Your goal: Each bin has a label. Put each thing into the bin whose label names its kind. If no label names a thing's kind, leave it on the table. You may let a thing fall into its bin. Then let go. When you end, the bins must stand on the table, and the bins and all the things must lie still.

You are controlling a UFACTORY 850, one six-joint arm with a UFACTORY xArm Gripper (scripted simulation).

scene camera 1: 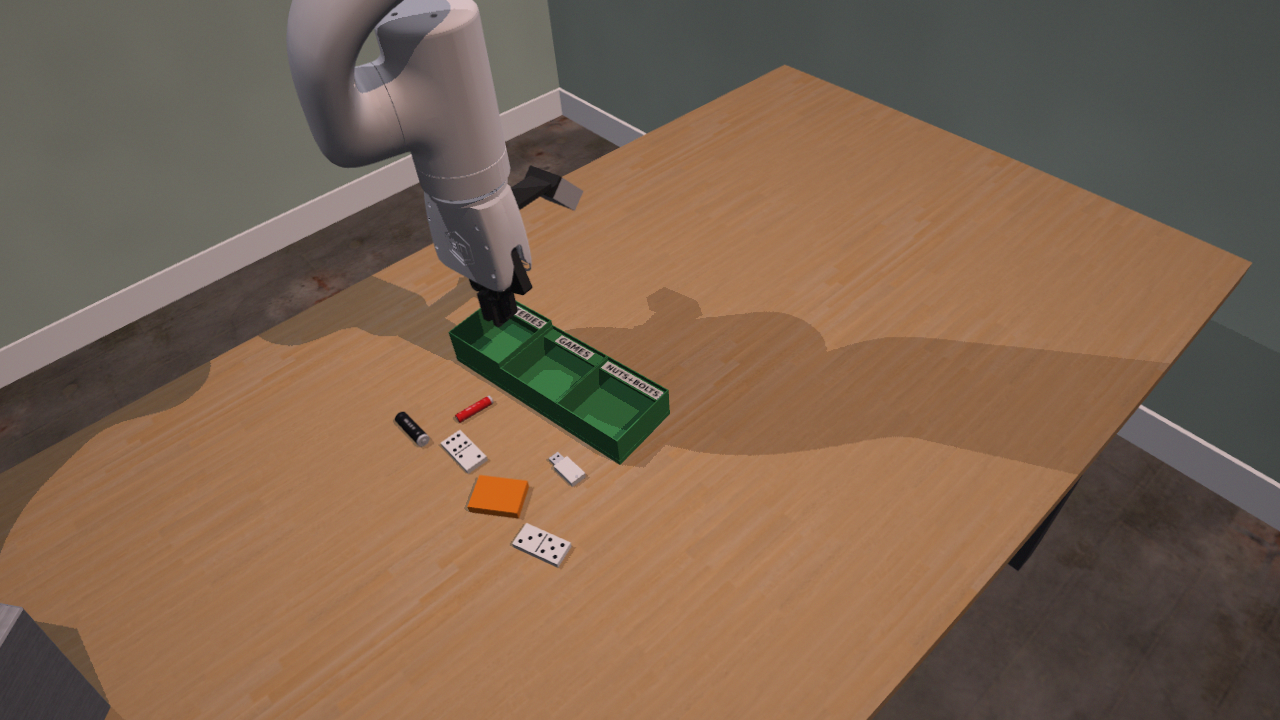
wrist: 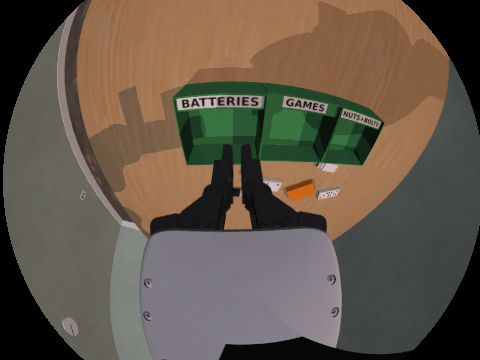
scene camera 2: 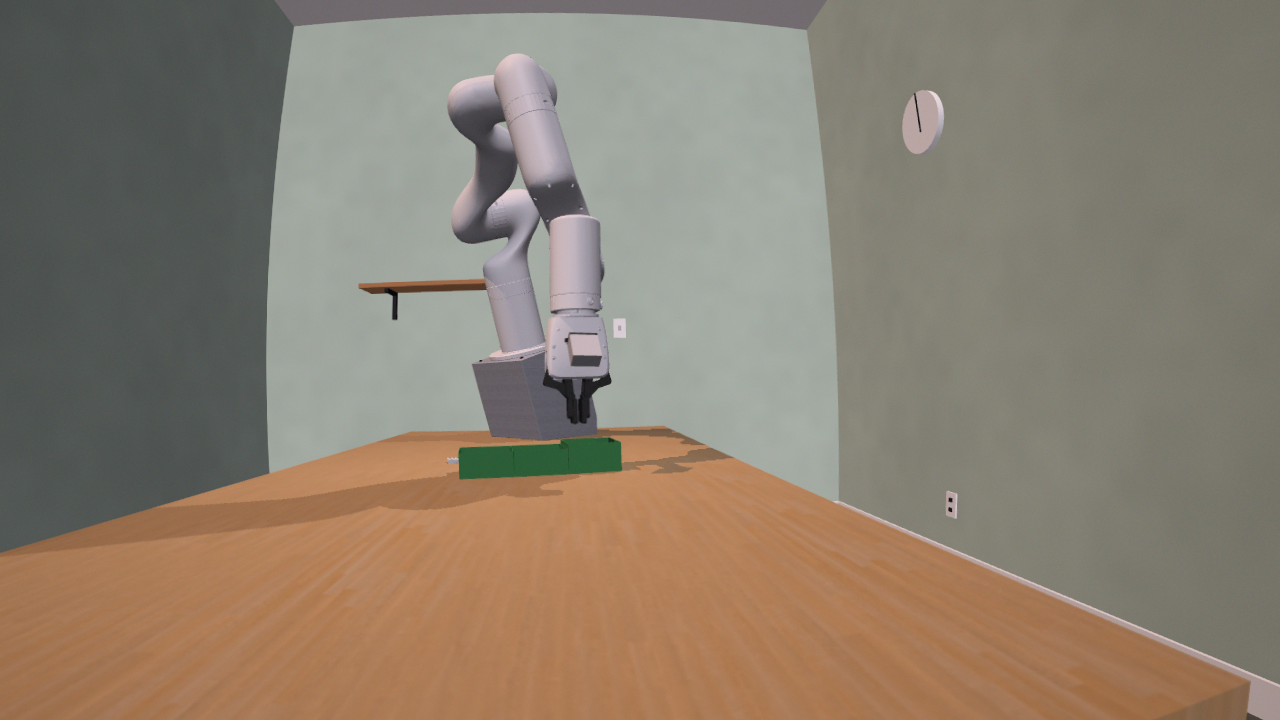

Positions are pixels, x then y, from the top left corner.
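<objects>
I can see a green bin row in scene camera 2 [571, 456], and it shows in scene camera 1 and in the wrist view as well. On the green bin row, [wrist: 232, 112] and [scene camera 1: 512, 350] are the same spot.
</objects>
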